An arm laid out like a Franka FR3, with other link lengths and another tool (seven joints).
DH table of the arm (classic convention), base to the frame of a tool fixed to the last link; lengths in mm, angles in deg. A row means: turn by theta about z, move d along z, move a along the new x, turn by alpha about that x. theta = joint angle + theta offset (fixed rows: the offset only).
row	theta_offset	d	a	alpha
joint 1	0	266.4	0	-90
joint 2	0	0	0	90
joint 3	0	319.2	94	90
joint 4	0	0	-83.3	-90
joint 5	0	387.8	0	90
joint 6	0	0	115.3	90
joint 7	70.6	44.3	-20.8	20.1
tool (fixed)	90	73.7	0	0
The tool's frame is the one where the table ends.
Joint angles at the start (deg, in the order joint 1, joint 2, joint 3, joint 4, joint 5, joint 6, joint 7): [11.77 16.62 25.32 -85.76 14.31 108.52 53.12]
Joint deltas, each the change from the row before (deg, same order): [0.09 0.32 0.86 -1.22 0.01 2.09 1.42]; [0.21 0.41 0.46 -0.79 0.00 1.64 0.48]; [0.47 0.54 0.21 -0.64 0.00 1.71 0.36]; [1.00 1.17 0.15 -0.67 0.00 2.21 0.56]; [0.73 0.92 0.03 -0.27 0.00 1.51 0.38]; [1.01 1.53 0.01 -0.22 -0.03 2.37 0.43]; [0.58 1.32 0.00 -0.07 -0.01 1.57 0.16]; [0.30 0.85 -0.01 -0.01 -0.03 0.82 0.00]
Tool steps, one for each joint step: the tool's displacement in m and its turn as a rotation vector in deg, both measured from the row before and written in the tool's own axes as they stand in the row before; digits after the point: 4 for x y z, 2 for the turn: [0.0065 0.0045 0.0102 -0.14 -0.12 1.10]; [0.0044 0.0031 0.0085 -0.31 -0.11 0.35]; [0.0042 0.0034 0.0090 -0.38 -0.17 0.25]; [0.0078 0.0055 0.0164 -0.41 0.18 0.29]; [0.0047 0.0037 0.0112 -0.33 0.08 0.25]; [0.0054 0.0045 0.0167 -0.60 -0.02 0.40]; [0.0029 0.0010 0.0138 -0.33 0.16 0.34]; [0.0015 -0.0002 0.0089 -0.13 0.18 0.14]
